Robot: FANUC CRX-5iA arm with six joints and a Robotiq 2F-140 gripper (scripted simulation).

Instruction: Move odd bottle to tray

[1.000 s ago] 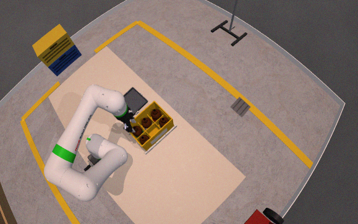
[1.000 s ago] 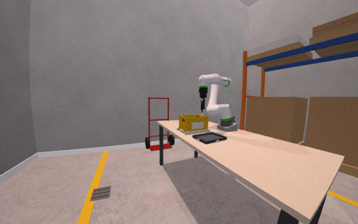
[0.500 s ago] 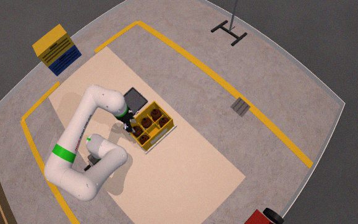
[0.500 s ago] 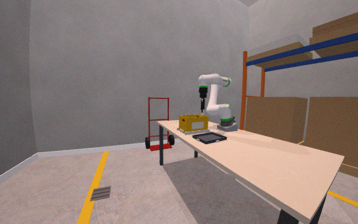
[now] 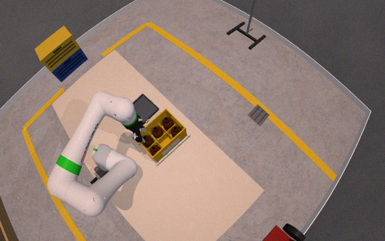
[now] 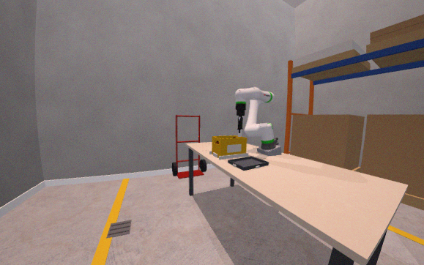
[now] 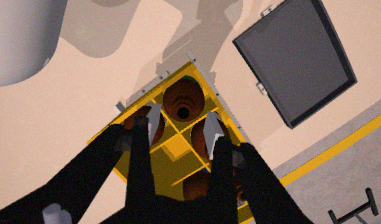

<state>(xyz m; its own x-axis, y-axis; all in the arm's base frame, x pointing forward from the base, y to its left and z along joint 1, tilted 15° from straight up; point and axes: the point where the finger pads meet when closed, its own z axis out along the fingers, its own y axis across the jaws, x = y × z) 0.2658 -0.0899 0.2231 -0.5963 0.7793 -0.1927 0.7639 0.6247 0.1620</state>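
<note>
Right now my hand is 130 mm above the brown bottle, 90 mm short of it and 10 mm to the left of it. Round my hand: yellow crate (130 mm below, 80 mm ahead, 50 mm to the right); then dark tray (230 mm to the left, 200 mm below, 120 mm ahead).
</note>
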